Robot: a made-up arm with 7 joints. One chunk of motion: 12 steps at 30 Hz.
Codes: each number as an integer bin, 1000 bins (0 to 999) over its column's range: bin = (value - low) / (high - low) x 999, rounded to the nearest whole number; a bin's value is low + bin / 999 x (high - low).
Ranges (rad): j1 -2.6..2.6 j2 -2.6..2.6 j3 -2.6..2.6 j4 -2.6..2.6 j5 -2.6..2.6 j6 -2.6..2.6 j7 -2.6..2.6
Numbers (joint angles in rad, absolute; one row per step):
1: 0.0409 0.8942 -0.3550 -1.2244 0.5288 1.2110 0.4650
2: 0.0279 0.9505 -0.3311 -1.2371 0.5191 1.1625 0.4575
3: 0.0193 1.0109 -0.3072 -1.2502 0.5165 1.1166 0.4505
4: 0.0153 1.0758 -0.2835 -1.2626 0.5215 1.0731 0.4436
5: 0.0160 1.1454 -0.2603 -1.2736 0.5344 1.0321 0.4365
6: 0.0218 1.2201 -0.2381 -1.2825 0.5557 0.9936 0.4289
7: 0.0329 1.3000 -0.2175 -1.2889 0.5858 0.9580 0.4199
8: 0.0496 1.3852 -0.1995 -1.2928 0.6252 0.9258 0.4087
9: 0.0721 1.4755 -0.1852 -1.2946 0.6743 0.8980 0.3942
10: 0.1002 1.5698 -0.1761 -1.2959 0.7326 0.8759 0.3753
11: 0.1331 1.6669 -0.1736 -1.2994 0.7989 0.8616 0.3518
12: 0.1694 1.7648 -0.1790 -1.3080 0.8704 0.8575 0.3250
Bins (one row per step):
1: 507 671 431 264 601 732 589
2: 505 682 436 262 599 723 587
3: 503 694 440 259 599 714 586
4: 502 706 445 257 600 706 585
5: 503 720 449 255 602 698 583
6: 504 734 454 253 606 690 582
7: 506 749 458 252 612 684 580
8: 509 766 461 251 620 677 578
9: 513 783 464 251 629 672 575
10: 519 801 466 251 640 668 572
11: 525 820 466 250 653 665 567
12: 532 839 465 248 667 664 562

